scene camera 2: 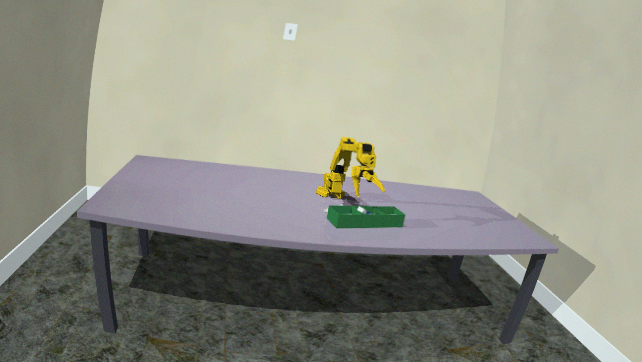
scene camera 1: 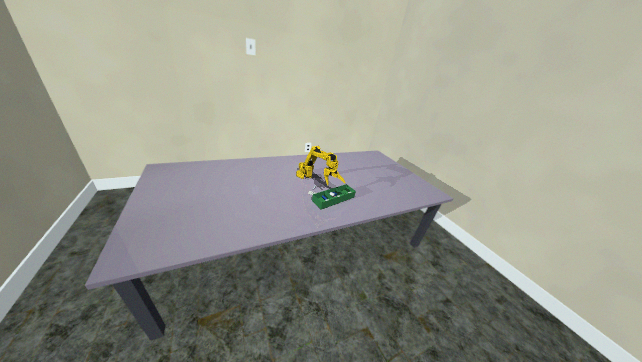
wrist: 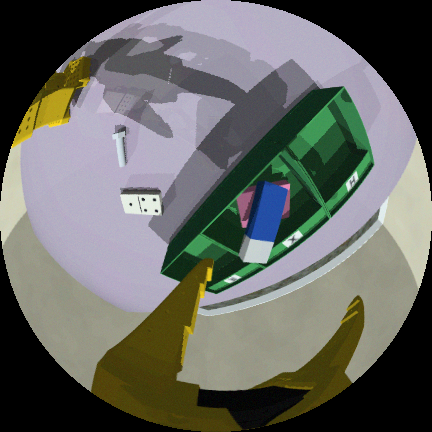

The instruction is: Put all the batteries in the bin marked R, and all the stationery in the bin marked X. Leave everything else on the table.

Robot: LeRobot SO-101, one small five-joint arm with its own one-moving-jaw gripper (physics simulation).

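Places are measured from the arm's base along level axes (x up, y left, z back), in centimetres.
Where they show: hand, its tool point: (scene camera 2: 358,195) (scene camera 1: 328,184) (wrist: 212,266); arm's base, origin of its link: (scene camera 2: 331,196) (scene camera 1: 305,176).
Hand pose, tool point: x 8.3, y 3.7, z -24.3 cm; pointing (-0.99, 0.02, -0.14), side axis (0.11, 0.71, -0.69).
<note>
Things, the pixels of their top centre, and the offset from my tool point. Level surfaces: height alone.
- green three-part bin, centre of its top: (wrist: 276,225) (scene camera 2: 368,210) (scene camera 1: 335,192) dx -3.7, dy +3.4, dz -3.4 cm
- eraser, centre of its top: (wrist: 270,241) (scene camera 2: 366,206) dx -2.5, dy +2.5, dz -3.3 cm
- pink block, centre of its top: (wrist: 265,206) dx -6.7, dy +3.3, dz -3.5 cm
- small blue thing, centre of its top: (scene camera 1: 325,197) dx -6.2, dy -2.5, dz -3.5 cm
- white domino, centre of its top: (wrist: 139,204) (scene camera 1: 312,192) dx -7.6, dy -6.7, dz +4.5 cm
- grey bolt, centre of its top: (wrist: 115,150) dx -7.0, dy -3.4, dz +10.0 cm
- purple table, height of its surface: dx -8.3 cm
The green three-part bin (scene camera 1: 338,201) (scene camera 2: 370,221) (wrist: 239,172) stands before the arm. In the wrist view the far compartment is marked H and the middle one X; the near label is too small to read. A blue block with a white end, like an eraser (wrist: 268,212) (scene camera 2: 361,210), leans in the X compartment over a pink block (wrist: 245,206), its white end by the near divider. A small blue thing (scene camera 1: 324,198) shows in the left compartment in scene camera 1. My gripper (scene camera 1: 336,184) (scene camera 2: 371,193) (wrist: 284,281) is open and empty, above the bin's arm side.
A white domino (wrist: 142,202) (scene camera 1: 311,192) and a grey bolt (wrist: 120,149) lie on the purple table (scene camera 1: 215,200) (scene camera 2: 225,210) on the arm's side of the bin, near the end with the unreadable label. The arm's yellow base (scene camera 1: 304,170) (scene camera 2: 334,185) stands behind them.
</note>
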